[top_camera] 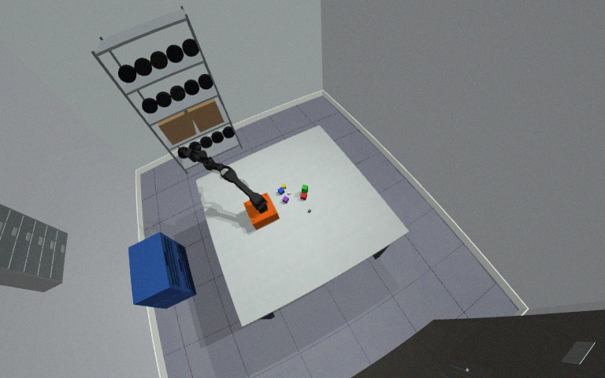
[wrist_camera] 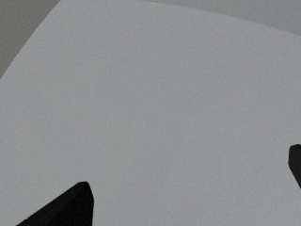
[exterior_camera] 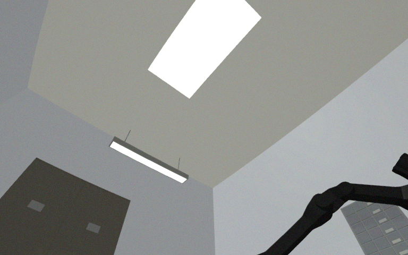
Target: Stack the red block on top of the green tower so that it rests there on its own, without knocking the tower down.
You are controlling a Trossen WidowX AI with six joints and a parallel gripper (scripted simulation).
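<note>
My gripper tip is 67 cm to the left of the red block, 65 cm short of it and 36 cm above it. From my gripper tip the other things lie so: yellow cube (57 cm ahead, 50 cm to the right, 37 cm below); then purple block (62 cm to the right, 52 cm ahead, 37 cm below); then blue block (53 cm to the right, 53 cm ahead, 37 cm below).
</note>
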